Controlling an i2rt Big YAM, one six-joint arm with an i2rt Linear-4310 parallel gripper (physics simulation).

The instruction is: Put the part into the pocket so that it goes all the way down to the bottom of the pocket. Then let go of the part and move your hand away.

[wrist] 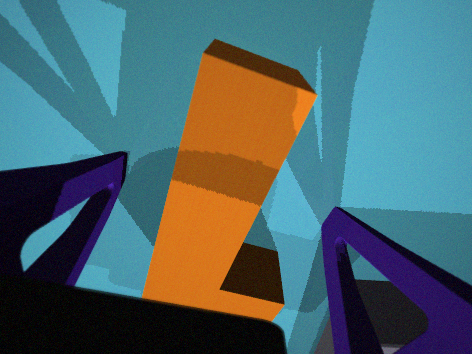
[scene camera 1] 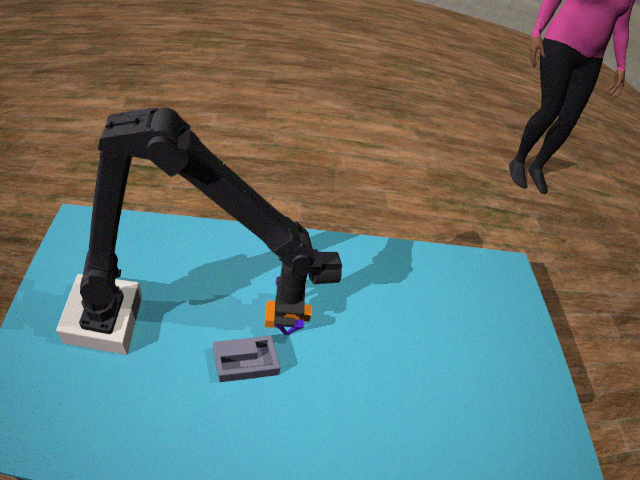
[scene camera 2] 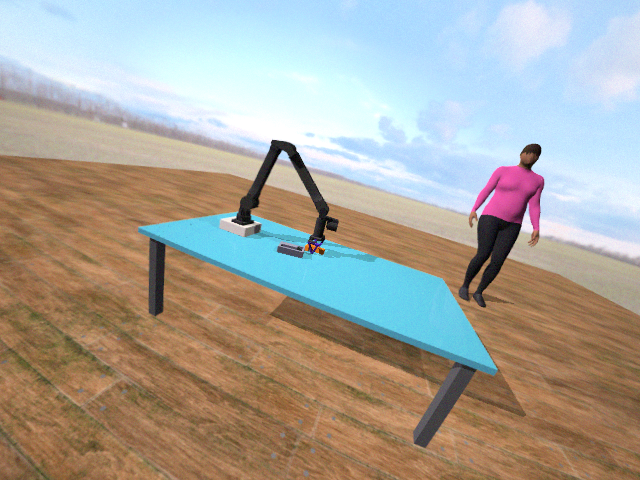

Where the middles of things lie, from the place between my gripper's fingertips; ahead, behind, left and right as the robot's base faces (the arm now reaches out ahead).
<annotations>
I see my gripper 1 cm below the orange L-shaped part (wrist: 246,111). From my hand the other things lie so: grey pocket block (scene camera 1: 248,358): 14 cm to the right, 9 cm behind, 2 cm above.
</annotations>
